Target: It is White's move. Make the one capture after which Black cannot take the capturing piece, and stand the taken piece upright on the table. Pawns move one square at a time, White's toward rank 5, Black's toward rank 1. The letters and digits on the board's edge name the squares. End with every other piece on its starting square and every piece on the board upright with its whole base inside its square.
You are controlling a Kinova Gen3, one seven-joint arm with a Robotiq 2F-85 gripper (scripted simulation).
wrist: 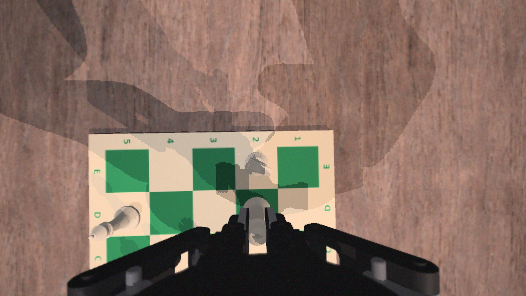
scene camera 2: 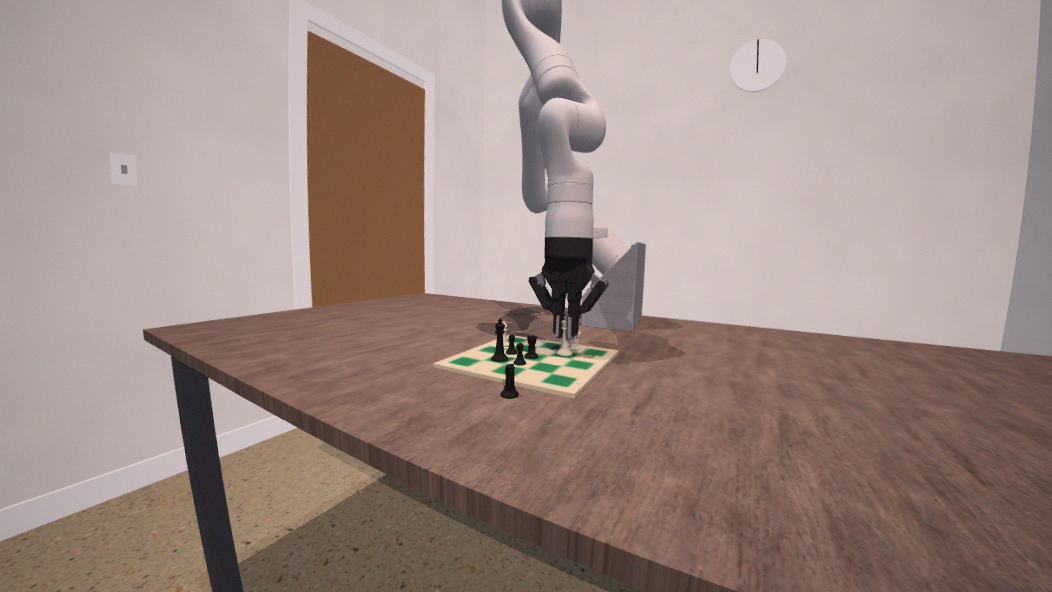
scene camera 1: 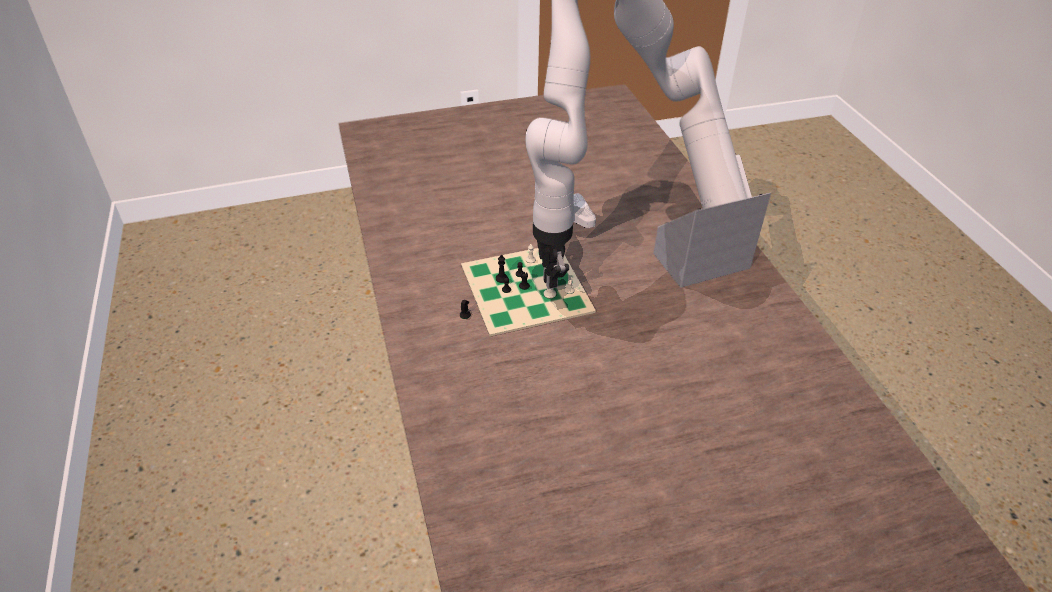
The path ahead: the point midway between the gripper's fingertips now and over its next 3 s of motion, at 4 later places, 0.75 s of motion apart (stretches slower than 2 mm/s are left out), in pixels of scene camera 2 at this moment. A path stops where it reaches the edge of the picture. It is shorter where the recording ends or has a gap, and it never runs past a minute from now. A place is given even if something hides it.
The gripper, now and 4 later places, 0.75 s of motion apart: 565, 338; 565, 335; 566, 290; 567, 273; 567, 245
